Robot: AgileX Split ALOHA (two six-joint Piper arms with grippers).
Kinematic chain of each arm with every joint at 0, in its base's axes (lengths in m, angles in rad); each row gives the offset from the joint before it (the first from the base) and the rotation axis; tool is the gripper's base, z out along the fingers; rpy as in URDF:
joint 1: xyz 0 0 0.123 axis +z
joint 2: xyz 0 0 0 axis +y
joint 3: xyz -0.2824 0 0.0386 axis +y
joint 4: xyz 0.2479 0 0.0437 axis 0.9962 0 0.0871
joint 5: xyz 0 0 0 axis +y
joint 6: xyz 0.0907 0 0.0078 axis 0.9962 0 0.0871
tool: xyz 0 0 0 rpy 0 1.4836 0
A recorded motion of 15 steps. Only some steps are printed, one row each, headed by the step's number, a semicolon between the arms.
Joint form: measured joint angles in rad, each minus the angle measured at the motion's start. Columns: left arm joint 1, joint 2, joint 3, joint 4, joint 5, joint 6; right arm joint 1, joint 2, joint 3, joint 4, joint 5, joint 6.
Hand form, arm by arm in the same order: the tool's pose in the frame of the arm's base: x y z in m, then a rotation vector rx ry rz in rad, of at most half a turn. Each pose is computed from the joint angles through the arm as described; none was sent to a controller.
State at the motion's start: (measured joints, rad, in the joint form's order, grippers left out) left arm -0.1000 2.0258 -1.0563 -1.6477 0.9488 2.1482; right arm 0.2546 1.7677 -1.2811 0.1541 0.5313 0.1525
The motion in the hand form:
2: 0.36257 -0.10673 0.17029 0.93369 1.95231 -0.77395; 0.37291 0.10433 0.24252 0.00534 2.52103 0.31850
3: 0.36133 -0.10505 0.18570 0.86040 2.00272 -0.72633; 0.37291 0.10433 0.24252 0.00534 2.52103 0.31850
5: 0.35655 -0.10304 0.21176 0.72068 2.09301 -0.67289; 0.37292 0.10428 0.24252 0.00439 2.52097 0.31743
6: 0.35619 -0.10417 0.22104 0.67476 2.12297 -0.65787; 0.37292 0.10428 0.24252 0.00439 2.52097 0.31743
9: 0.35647 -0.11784 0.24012 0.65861 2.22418 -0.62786; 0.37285 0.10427 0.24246 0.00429 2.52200 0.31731
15: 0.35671 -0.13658 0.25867 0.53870 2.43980 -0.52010; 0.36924 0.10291 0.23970 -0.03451 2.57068 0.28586
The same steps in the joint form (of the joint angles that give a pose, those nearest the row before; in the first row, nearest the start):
2: -0.0091 -0.1012 0.0000 0.0685 -0.1293 -0.1446; 0.0000 0.0000 0.0000 -0.0011 -0.0004 0.0000
3: -0.0174 -0.1548 0.0000 0.0981 -0.2005 -0.2517; 0.0000 0.0000 0.0000 -0.0011 -0.0004 0.0000
5: -0.0345 -0.2422 -0.0078 0.2052 -0.3048 -0.5025; 0.0000 0.0000 0.0000 -0.0022 -0.0004 0.0000
6: -0.0453 -0.2649 -0.0237 0.2674 -0.3364 -0.6149; 0.0000 0.0000 0.0000 -0.0022 -0.0004 0.0000
9: -0.0987 -0.2856 -0.1087 0.5656 -0.3539 -0.9864; 0.0000 0.0000 0.0000 -0.0022 0.0007 0.0000
15: -0.1877 -0.2824 -0.2428 1.0776 -0.2999 -1.6411; 0.0000 0.0000 0.0000 -0.0225 0.0516 -0.0127

